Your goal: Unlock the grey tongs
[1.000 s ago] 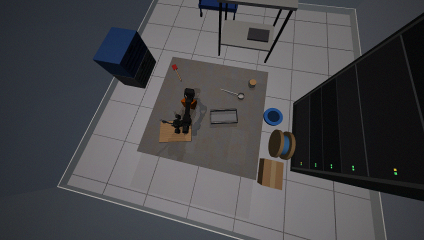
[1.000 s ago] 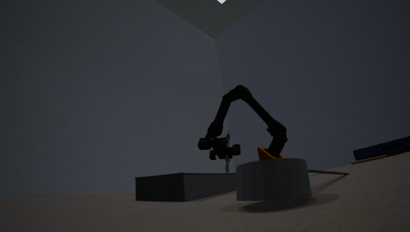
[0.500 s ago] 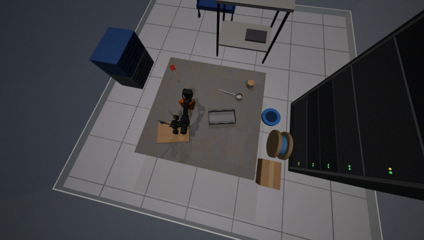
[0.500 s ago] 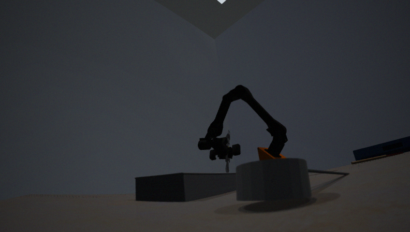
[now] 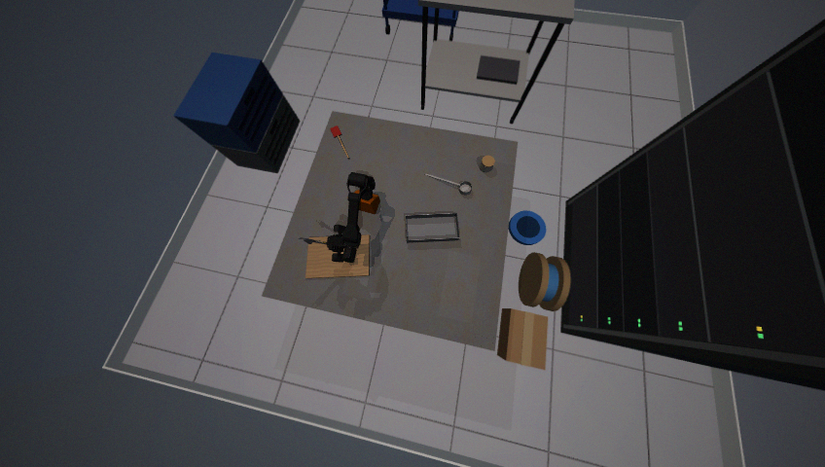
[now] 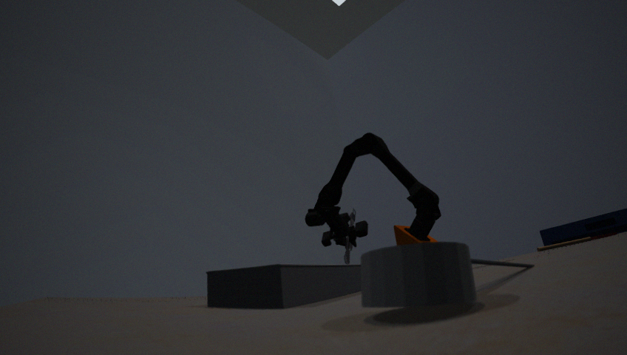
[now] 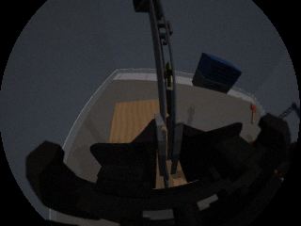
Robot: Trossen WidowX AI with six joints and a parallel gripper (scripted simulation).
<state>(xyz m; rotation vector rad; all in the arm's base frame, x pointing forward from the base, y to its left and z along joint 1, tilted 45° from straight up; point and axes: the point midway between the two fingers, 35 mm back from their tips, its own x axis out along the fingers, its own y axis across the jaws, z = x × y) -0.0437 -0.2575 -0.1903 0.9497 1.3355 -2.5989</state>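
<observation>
The wooden board lies 140 mm below my gripper tip, 30 mm to the right of it and 20 mm ahead of it. Round my gripper tip: roasting tin: 480 mm ahead, 300 mm to the left, 120 mm below.
</observation>
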